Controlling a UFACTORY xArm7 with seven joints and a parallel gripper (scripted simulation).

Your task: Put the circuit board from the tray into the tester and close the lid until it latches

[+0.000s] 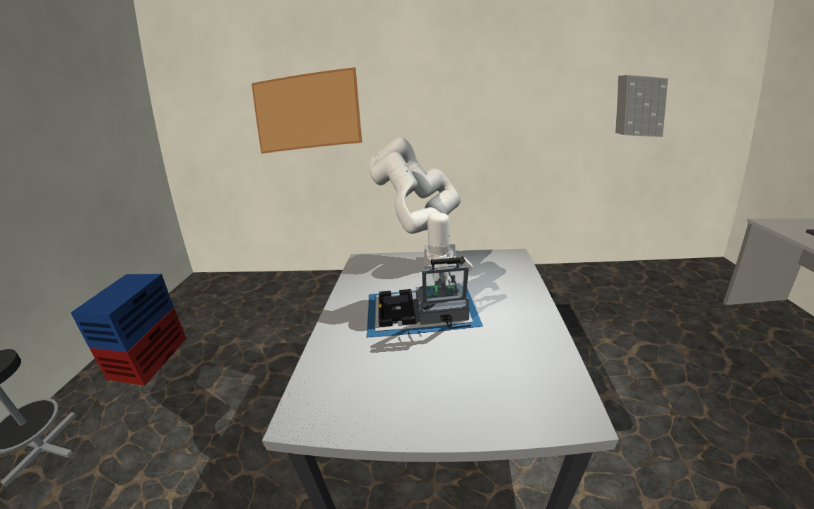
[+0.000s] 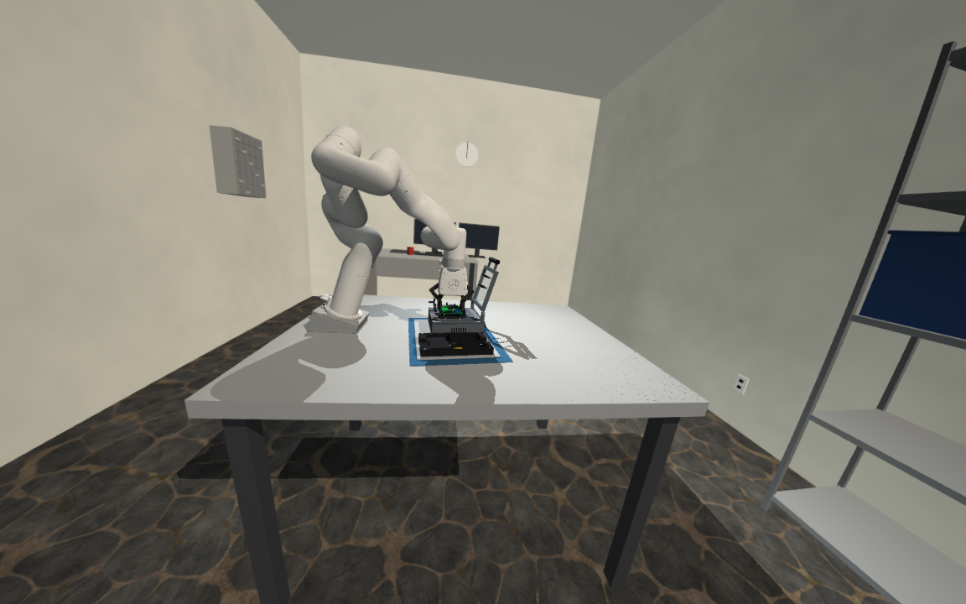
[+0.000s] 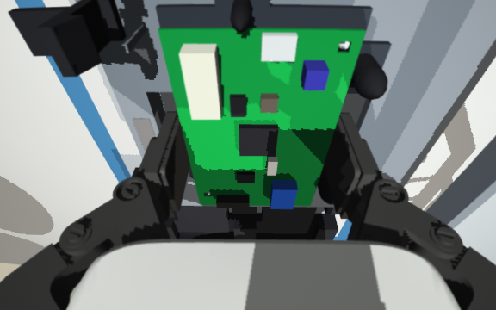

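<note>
My gripper is now right at the green circuit board. From my hand the other things lie so: lid: 120 mm ahead, 20 mm to the left, 100 mm above; tester plate: 10 mm to the left, 10 mm below; black latch hook: 70 mm behind, 40 mm to the left.
</note>
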